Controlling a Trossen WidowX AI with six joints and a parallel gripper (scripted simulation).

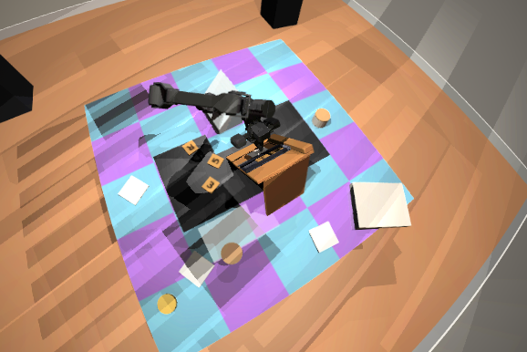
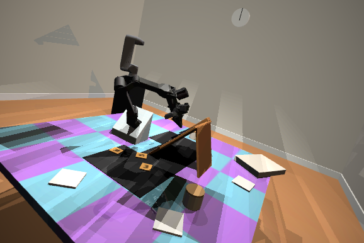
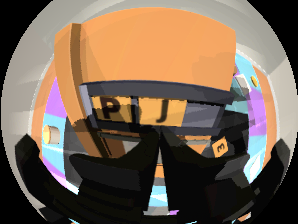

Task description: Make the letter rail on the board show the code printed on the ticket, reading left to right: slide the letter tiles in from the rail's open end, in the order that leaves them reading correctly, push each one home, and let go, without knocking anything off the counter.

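The letter tile is 20 mm ahead of my gripper tip and 20 mm below it. Also, from my gripper tip: black mat 120 mm behind, 30 mm to the right, 200 mm below; then white ticket 40 mm behind, 20 mm to the left, 100 mm below; then orange letter tile marked p 20 mm ahead, 60 mm to the left, 20 mm below.
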